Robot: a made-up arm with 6 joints. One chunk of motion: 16 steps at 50 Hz.
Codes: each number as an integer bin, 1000 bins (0 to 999) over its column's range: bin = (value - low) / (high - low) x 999, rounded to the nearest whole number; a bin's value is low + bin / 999 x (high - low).
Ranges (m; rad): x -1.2..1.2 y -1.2..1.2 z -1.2..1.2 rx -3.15..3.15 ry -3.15..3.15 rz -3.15..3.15
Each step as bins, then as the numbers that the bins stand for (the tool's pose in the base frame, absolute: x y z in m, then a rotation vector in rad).
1 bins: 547 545 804 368 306 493
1 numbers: 0.1141 0.1093 0.7315 -0.8293 -1.2203 -0.0410
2 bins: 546 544 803 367 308 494
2 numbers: 0.1117 0.1069 0.7291 -0.8356 -1.2077 -0.0347
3 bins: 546 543 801 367 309 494
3 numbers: 0.1117 0.1045 0.7243 -0.8356 -1.2014 -0.0347
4 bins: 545 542 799 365 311 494
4 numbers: 0.1093 0.1021 0.7195 -0.8482 -1.1887 -0.0347
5 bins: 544 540 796 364 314 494
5 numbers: 0.1069 0.0973 0.7123 -0.8545 -1.1698 -0.0347
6 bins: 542 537 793 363 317 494
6 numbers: 0.1021 0.0901 0.7051 -0.8608 -1.1509 -0.0347
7 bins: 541 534 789 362 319 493
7 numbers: 0.0997 0.0829 0.6955 -0.8671 -1.1383 -0.0410
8 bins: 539 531 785 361 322 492
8 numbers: 0.0949 0.0757 0.6859 -0.8734 -1.1194 -0.0473
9 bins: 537 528 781 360 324 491
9 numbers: 0.0901 0.0685 0.6763 -0.8797 -1.1068 -0.0536
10 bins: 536 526 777 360 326 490
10 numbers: 0.0877 0.0637 0.6667 -0.8797 -1.0941 -0.0599
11 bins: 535 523 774 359 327 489
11 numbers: 0.0853 0.0565 0.6595 -0.8860 -1.0878 -0.0662
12 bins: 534 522 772 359 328 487
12 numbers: 0.0829 0.0541 0.6547 -0.8860 -1.0815 -0.0788
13 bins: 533 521 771 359 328 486
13 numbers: 0.0805 0.0517 0.6523 -0.8860 -1.0815 -0.0851
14 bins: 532 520 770 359 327 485
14 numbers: 0.0781 0.0492 0.6498 -0.8860 -1.0878 -0.0914
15 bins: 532 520 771 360 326 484
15 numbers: 0.0781 0.0492 0.6523 -0.8797 -1.0941 -0.0977
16 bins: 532 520 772 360 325 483
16 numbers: 0.0781 0.0492 0.6547 -0.8797 -1.1005 -0.1041
